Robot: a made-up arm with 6 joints. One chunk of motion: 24 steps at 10 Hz.
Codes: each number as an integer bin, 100 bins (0 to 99) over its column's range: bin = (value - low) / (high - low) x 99, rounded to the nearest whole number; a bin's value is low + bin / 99 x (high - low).
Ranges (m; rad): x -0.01..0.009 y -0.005..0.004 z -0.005..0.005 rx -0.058..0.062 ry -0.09..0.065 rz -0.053..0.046
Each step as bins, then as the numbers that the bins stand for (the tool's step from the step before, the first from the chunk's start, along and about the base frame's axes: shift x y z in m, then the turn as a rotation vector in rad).
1 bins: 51 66 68 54 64 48
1 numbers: -0.00021 0.00100 0.00187 0.00745 0.01020 -0.00500
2 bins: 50 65 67 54 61 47
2 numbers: -0.00040 0.00091 0.00177 0.00745 0.00551 -0.00600
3 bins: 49 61 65 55 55 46
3 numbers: -0.00060 0.00055 0.00157 0.00867 -0.00389 -0.00700
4 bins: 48 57 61 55 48 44
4 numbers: -0.00079 0.00018 0.00116 0.00867 -0.01485 -0.00900
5 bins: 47 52 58 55 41 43
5 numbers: -0.00098 -0.00027 0.00086 0.00867 -0.02581 -0.01000
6 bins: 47 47 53 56 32 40
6 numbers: -0.00098 -0.00073 0.00035 0.00988 -0.03990 -0.01300
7 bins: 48 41 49 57 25 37
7 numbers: -0.00079 -0.00127 -0.00005 0.01109 -0.05086 -0.01600
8 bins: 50 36 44 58 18 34
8 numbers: -0.00040 -0.00173 -0.00056 0.01230 -0.06182 -0.01900
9 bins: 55 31 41 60 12 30
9 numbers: 0.00056 -0.00218 -0.00086 0.01473 -0.07121 -0.02300
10 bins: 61 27 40 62 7 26
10 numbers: 0.00171 -0.00255 -0.00096 0.01715 -0.07904 -0.02700
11 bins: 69 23 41 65 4 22
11 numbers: 0.00324 -0.00291 -0.00086 0.02079 -0.08374 -0.03100
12 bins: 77 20 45 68 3 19
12 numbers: 0.00478 -0.00318 -0.00045 0.02442 -0.08530 -0.03400
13 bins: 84 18 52 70 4 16
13 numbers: 0.00612 -0.00336 0.00025 0.02685 -0.08374 -0.03700
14 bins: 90 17 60 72 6 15
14 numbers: 0.00727 -0.00345 0.00106 0.02927 -0.08061 -0.03800
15 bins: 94 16 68 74 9 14
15 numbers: 0.00804 -0.00355 0.00187 0.03170 -0.07591 -0.03900
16 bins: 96 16 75 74 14 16
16 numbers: 0.00842 -0.00355 0.00258 0.03170 -0.06808 -0.03700
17 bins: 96 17 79 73 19 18
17 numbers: 0.00842 -0.00345 0.00298 0.03048 -0.06025 -0.03500
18 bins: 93 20 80 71 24 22
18 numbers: 0.00785 -0.00318 0.00308 0.02806 -0.05242 -0.03100
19 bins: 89 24 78 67 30 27
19 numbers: 0.00708 -0.00282 0.00288 0.02321 -0.04303 -0.02600
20 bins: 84 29 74 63 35 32
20 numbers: 0.00612 -0.00236 0.00247 0.01836 -0.03520 -0.02100
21 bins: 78 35 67 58 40 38
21 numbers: 0.00497 -0.00182 0.00177 0.01230 -0.02737 -0.01500
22 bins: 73 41 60 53 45 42
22 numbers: 0.00401 -0.00127 0.00106 0.00624 -0.01955 -0.01100
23 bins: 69 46 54 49 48 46
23 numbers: 0.00324 -0.00082 0.00045 0.00139 -0.01485 -0.00700
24 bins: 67 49 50 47 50 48
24 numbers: 0.00286 -0.00055 0.00005 -0.00103 -0.01172 -0.00500
